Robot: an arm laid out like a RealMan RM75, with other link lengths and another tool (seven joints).
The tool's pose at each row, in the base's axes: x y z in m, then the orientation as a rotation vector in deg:
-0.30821, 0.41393, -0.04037, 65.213, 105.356, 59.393
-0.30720, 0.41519, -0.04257, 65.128, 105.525, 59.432
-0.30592, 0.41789, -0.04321, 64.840, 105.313, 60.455
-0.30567, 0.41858, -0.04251, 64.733, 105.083, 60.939
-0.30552, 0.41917, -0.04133, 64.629, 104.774, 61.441
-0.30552, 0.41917, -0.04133, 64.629, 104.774, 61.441
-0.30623, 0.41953, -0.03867, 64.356, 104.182, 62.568
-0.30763, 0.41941, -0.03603, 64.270, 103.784, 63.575
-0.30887, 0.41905, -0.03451, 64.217, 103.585, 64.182
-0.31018, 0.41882, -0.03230, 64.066, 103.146, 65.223
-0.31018, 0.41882, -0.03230, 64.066, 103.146, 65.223
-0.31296, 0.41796, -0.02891, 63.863, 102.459, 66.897
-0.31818, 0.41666, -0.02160, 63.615, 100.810, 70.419
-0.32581, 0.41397, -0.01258, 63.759, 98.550, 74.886
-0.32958, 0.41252, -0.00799, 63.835, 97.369, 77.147
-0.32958, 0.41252, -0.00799, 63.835, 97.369, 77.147
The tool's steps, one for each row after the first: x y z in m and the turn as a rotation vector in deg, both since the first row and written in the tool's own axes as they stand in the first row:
0.00117, -0.00127, 0.00211, 0.043, 0.146, -0.061
0.00333, -0.00064, 0.00418, -0.621, 0.609, 0.186
0.00377, 0.00027, 0.00429, -0.996, 0.736, 0.338
0.00407, 0.00154, 0.00408, -1.422, 0.820, 0.509
0.00407, 0.00154, 0.00408, -1.422, 0.820, 0.509
0.00422, 0.00379, 0.00246, -2.333, 1.088, 0.858
0.00416, 0.00565, 0.00011, -2.999, 1.414, 1.268
0.00401, 0.00649, -0.00169, -3.375, 1.642, 1.510
0.00389, 0.00796, -0.00380, -4.100, 1.971, 1.898
0.00389, 0.00796, -0.00380, -4.100, 1.971, 1.898
0.00350, 0.00981, -0.00785, -5.230, 2.522, 2.553
0.00291, 0.01422, -0.01576, -7.614, 3.573, 4.101
0.00159, 0.01896, -0.02684, -10.460, 4.848, 6.444
0.00080, 0.02138, -0.03239, -11.892, 5.505, 7.655
0.00080, 0.02138, -0.03239, -11.892, 5.505, 7.655

